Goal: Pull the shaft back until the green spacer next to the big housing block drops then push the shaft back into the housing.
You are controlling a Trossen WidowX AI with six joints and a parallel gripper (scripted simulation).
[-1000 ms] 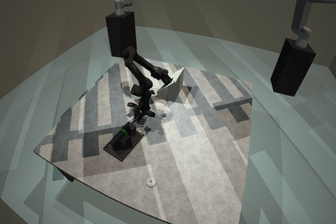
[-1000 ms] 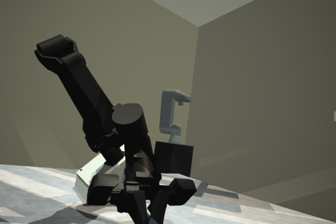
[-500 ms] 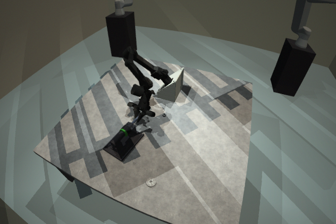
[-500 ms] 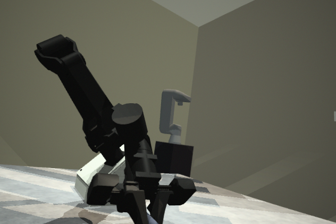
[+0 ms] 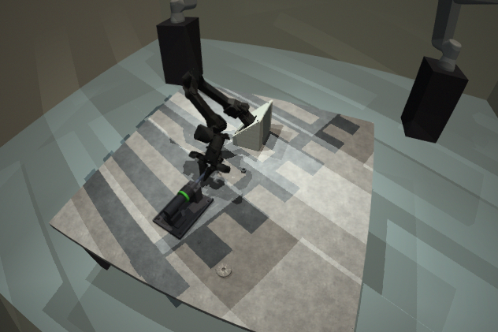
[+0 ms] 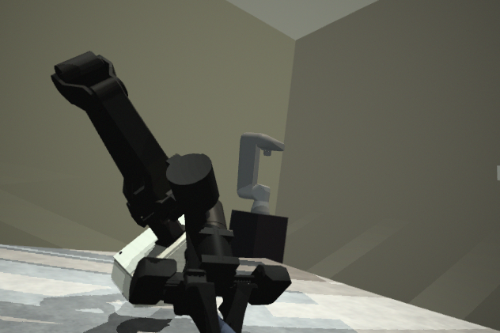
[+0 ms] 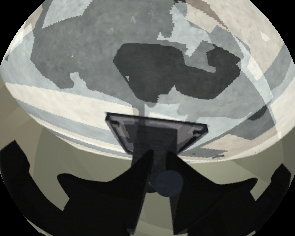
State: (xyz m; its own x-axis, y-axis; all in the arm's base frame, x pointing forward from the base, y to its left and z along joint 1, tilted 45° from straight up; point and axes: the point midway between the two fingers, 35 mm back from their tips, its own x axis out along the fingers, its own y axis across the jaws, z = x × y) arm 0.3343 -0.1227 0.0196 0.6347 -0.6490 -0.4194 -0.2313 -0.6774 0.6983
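Right now my gripper tip is 60 mm short of the blue-grey shaft, 20 mm below it and 10 mm to the left of it. Round my gripper tip: green spacer: 120 mm ahead, 30 mm to the right, 20 mm above.
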